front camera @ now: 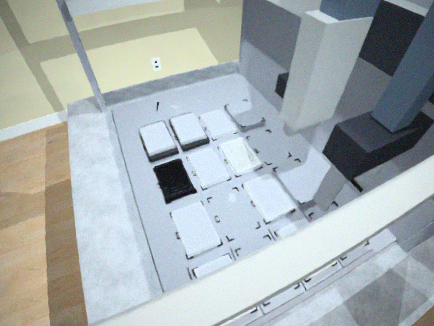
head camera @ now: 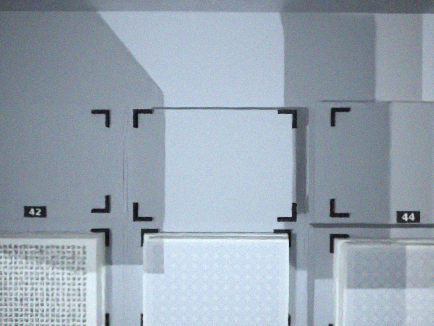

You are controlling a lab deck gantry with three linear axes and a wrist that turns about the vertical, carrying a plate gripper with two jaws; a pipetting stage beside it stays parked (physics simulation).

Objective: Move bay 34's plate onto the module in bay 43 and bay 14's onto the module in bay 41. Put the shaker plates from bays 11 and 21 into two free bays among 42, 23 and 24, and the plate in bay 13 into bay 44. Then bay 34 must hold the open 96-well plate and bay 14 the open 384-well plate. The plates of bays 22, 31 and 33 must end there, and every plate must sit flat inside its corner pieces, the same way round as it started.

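Seen in the pictures: gripper, fingertip midpoint: [front camera: 338, 194]; robot's base, link origin: [front camera: 141, 135].
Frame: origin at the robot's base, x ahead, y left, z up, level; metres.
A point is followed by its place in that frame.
Observation:
My gripper [front camera: 341, 196] {x 0.522, y 0.319, z 0.160 m} is open, with no plate between its jaws, high over the right side of the deck; it does not show in the head view. The module in bay 43 [front camera: 302, 175] {x 0.381, y 0.380, z 0.019 m} [head camera: 227, 165] {x 0.401, y 0.361, z 0.019 m} bears no plate, nor does bay 41's module [front camera: 241, 113] {x 0.063, y 0.353, z 0.019 m}. Bay 34's pale plate [front camera: 287, 229] {x 0.503, y 0.240, z 0.029 m} [head camera: 382, 310] {x 0.525, y 0.246, z 0.029 m} sits below bay 44. Bay 14's plate [front camera: 212, 266] {x 0.505, y 0.041, z 0.029 m} is partly hidden by the front beam. Shaker plates sit in bay 11 [front camera: 156, 136] {x 0.068, y 0.041, z 0.036 m} and bay 21 [front camera: 187, 124] {x 0.057, y 0.151, z 0.037 m}. Bay 13's white plate [front camera: 195, 228] {x 0.399, y 0.042, z 0.014 m} lies flat. Bay 33's plate [front camera: 270, 197] {x 0.402, y 0.258, z 0.015 m} [head camera: 215, 285] {x 0.392, y 0.259, z 0.014 m} lies flat, as does bay 22's [front camera: 207, 167] {x 0.235, y 0.145, z 0.014 m}.
A black plate [front camera: 175, 180] {x 0.239, y 0.045, z 0.012 m} is in bay 12. Bay 32 holds a white grid-like plate [front camera: 240, 155] {x 0.235, y 0.256, z 0.015 m} [head camera: 47, 280] {x 0.248, y 0.262, z 0.014 m}, and bay 31 a pale plate [front camera: 218, 123] {x 0.073, y 0.257, z 0.014 m}. Labels 42 [head camera: 35, 212] {x 0.228, y 0.317, z 0.000 m} and 44 [head camera: 408, 217] {x 0.556, y 0.318, z 0.015 m} flank bay 43. The pale front beam [front camera: 225, 270] {x 0.609, y 0.009, z 0.400 m} crosses the foreground.

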